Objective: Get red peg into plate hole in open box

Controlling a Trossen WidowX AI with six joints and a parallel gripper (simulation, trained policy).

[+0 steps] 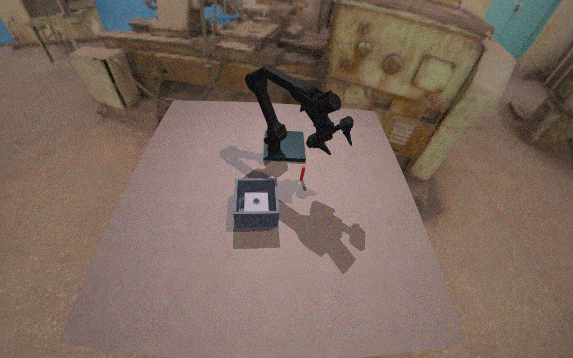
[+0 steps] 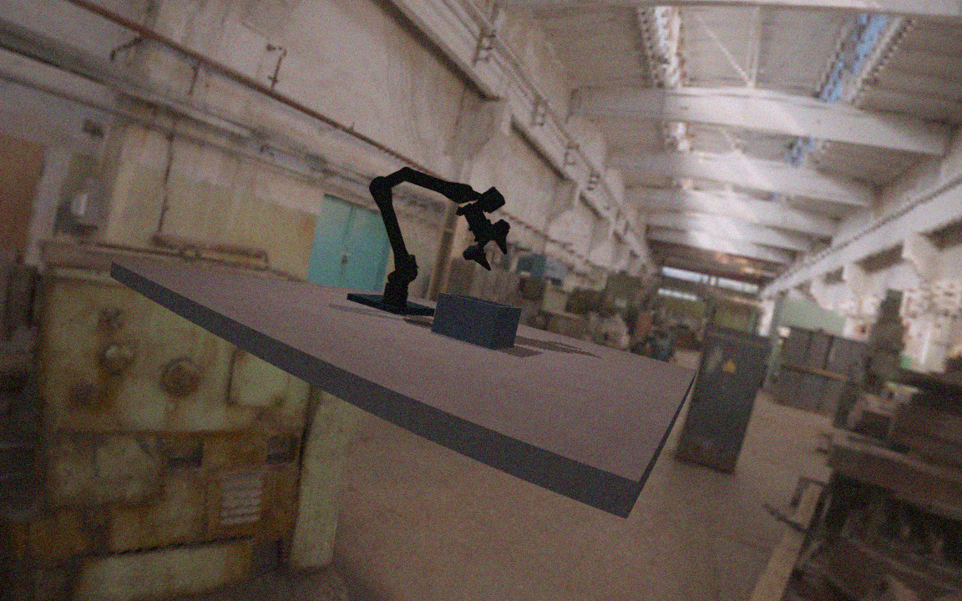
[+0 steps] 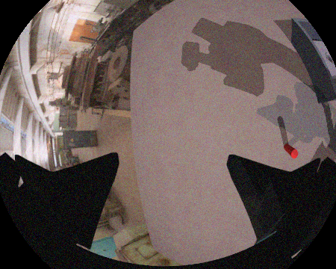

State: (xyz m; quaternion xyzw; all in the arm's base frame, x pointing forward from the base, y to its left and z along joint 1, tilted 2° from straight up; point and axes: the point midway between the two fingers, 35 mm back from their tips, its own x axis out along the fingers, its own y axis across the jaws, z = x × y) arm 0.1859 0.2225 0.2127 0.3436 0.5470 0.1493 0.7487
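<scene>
My gripper tip is now 17 cm above the red peg, 12 cm to the left of it and 3 cm past it. From my gripper tip the other things lie so: blue box 32 cm to the right, 19 cm below, 12 cm ahead; then plate 32 cm to the right, 17 cm below, 12 cm ahead.
</scene>
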